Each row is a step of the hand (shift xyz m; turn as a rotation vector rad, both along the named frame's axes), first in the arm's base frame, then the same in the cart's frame.
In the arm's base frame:
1: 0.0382 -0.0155 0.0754 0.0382 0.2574 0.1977
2: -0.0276 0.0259 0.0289 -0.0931 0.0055 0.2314
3: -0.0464 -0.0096 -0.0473 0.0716 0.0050 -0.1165
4: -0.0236 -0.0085 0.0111 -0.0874 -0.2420 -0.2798
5: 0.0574 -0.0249 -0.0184 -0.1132 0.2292 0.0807
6: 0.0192 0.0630 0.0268 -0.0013 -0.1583 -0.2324
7: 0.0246 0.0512 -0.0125 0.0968 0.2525 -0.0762
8: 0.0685 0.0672 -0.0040 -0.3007 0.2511 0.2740
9: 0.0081 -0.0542 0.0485 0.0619 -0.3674 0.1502
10: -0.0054 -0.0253 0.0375 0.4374 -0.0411 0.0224
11: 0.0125 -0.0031 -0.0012 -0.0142 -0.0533 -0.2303
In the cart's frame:
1: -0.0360 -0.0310 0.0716 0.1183 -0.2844 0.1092
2: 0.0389 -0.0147 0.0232 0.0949 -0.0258 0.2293
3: 0.0310 0.0466 -0.0367 -0.0644 -0.0062 -0.1206
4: 0.0159 0.0158 0.0158 -0.0735 0.3233 -0.1859
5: -0.0627 -0.0050 -0.0171 0.2234 -0.1462 0.0240
6: 0.0194 -0.0682 0.0051 -0.0980 0.1970 -0.1751
7: 0.0062 -0.0497 -0.0295 0.0501 -0.2278 -0.1566
8: -0.0216 -0.0882 -0.0312 0.4042 -0.1234 0.2234
9: -0.0331 0.0238 0.0608 -0.2410 0.2122 0.2413
10: -0.0069 0.0114 0.0436 -0.3884 -0.2057 -0.0183
11: -0.0122 -0.0038 -0.0017 -0.0305 0.1201 -0.2018

